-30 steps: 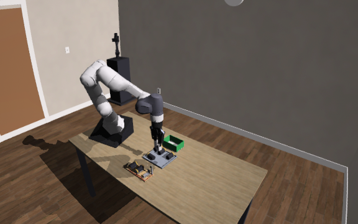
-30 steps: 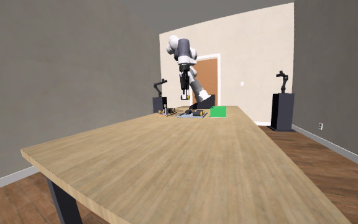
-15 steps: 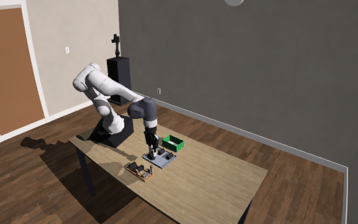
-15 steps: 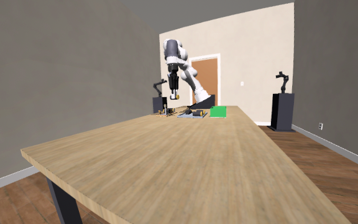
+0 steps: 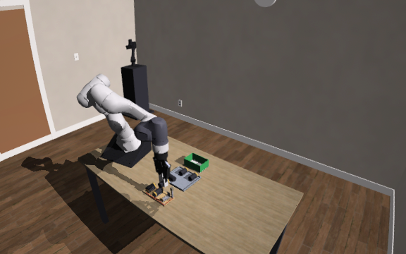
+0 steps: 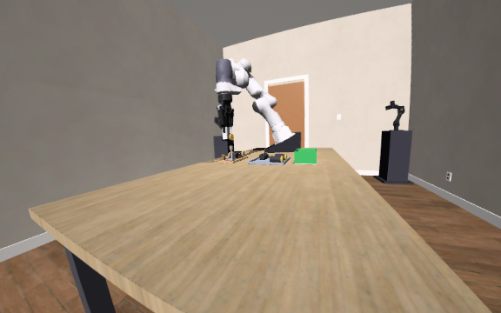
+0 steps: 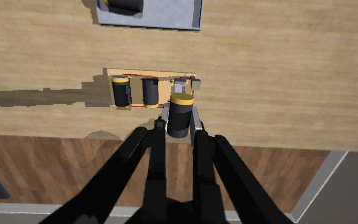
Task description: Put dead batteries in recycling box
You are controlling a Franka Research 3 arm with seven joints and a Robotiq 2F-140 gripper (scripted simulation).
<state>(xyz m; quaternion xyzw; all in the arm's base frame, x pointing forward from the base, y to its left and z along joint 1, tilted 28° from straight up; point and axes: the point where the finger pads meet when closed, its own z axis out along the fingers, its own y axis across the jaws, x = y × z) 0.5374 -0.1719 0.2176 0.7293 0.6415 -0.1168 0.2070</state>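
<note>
Now: the bulb 80 mm below my hand, 30 mm to the left of it and 30 mm ahead of it. The rest, counted from my hand: green recycling box (410 mm to the left, 140 mm below, 50 mm behind); grey tray (230 mm to the left, 150 mm below, 50 mm behind).
</note>
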